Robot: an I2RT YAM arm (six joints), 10 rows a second.
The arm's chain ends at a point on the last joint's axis. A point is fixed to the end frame.
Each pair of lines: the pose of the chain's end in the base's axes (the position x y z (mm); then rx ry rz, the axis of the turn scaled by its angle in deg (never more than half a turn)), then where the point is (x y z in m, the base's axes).
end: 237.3 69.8 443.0 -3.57 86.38 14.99
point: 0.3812 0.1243 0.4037
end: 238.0 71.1 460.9 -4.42 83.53 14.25
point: 0.3838 0.1250 0.4285
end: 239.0 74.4 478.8 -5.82 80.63 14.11
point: 0.3857 0.1298 0.4534
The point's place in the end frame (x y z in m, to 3 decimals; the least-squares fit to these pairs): 0.052 0.018 0.149
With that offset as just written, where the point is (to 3 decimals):
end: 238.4 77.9 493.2 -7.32 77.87 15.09
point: 0.385 0.137 0.475
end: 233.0 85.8 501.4 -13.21 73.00 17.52
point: 0.374 0.158 0.493
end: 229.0 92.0 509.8 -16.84 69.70 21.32
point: 0.364 0.176 0.508
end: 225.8 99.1 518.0 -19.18 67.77 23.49
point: 0.356 0.190 0.520
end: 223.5 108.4 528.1 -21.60 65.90 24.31
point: 0.350 0.204 0.533
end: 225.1 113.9 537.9 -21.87 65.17 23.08
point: 0.353 0.208 0.544
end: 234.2 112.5 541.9 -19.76 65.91 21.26
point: 0.366 0.201 0.547
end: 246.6 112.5 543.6 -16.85 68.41 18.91
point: 0.384 0.192 0.545
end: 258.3 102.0 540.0 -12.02 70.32 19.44
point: 0.399 0.176 0.540
